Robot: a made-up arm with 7 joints.
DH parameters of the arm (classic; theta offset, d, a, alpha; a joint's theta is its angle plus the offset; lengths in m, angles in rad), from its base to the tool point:
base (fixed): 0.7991 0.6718 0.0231 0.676
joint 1: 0 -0.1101 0.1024 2.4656
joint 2: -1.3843 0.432 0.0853 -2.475
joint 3: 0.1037 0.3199 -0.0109 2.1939
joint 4: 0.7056 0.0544 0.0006 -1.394
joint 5: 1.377 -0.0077 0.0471 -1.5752
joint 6: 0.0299 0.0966 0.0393 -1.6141
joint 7: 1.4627 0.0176 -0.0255 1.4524
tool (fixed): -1.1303 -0.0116 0 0
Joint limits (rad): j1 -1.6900..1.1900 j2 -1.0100..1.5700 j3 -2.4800..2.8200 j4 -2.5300..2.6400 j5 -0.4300..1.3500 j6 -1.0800..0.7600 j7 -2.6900..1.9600
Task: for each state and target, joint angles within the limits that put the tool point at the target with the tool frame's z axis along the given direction. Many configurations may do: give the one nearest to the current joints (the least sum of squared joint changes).
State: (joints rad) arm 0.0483 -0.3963 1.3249 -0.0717 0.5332 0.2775 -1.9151
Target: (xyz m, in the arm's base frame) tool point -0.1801 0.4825 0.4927 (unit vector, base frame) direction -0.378 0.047 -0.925
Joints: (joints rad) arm 1.0370 -0.4600 1.6379 -0.6091 0.7130 0.2254 -2.1132
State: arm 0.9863 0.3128 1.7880 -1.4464 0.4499 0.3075 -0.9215
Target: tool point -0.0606 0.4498 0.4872 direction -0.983 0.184 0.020
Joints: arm 0.3731 -0.1708 2.4551 -1.5781 0.8542 0.4964 -1.5237
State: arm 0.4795 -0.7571 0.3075 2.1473 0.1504 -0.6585 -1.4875
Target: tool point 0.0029 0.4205 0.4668 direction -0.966 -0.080 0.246
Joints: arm 0.2830 -0.0700 0.1130 2.3272 0.3327 -0.6919 -0.8608
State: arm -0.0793 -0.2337 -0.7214 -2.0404 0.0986 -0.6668 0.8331
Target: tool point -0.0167 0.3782 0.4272 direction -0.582 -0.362 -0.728
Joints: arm -0.3633 -0.9187 -1.1389 -1.9177 -0.4300 -0.8184 1.4286
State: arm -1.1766 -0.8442 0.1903 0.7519 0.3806 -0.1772 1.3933
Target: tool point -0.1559 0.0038 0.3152 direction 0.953 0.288 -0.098
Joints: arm -1.6900 -0.7919 0.1075 0.5528 0.8924 -0.1863 1.8710
